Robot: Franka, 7 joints.
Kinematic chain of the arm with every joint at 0, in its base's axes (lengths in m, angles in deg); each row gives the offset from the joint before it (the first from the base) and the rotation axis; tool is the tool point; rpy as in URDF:
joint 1: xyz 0 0 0.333 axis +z
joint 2: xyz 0 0 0 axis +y
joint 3: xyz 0 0 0.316 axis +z
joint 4: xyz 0.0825 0 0 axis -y
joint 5: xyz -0.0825 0 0.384 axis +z
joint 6: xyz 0 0 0 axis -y
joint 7: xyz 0.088 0 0 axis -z
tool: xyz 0 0 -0.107 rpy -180 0 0
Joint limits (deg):
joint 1: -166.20..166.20
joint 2: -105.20..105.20
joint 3: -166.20..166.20
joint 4: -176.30..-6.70
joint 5: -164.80..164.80
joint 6: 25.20..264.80
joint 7: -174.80..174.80
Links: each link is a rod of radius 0.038 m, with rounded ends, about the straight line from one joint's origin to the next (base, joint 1, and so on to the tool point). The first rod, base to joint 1, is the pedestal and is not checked.
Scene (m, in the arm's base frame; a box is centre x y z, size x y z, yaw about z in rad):
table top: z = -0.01
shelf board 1: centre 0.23 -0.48 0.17 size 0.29 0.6 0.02 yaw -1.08
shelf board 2: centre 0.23 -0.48 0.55 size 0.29 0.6 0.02 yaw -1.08
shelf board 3: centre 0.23 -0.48 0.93 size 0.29 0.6 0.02 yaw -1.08
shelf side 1: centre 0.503 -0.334 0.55 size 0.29 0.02 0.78 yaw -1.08
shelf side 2: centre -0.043 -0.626 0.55 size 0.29 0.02 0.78 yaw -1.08
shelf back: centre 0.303 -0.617 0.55 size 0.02 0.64 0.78 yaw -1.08
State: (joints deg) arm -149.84 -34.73 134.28 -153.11 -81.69 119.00 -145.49
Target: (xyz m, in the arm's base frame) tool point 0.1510 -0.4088 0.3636
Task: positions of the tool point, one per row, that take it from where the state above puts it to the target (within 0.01 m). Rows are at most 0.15 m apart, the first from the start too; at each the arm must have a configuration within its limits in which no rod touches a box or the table.
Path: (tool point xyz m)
1: 0.1972 -0.2456 0.1577
2: 0.1388 -0.2653 0.2231
3: 0.0912 -0.2580 0.2964
4: 0.0529 -0.2253 0.3636
5: 0.1086 -0.3156 0.3469
6: 0.1510 -0.4088 0.3636

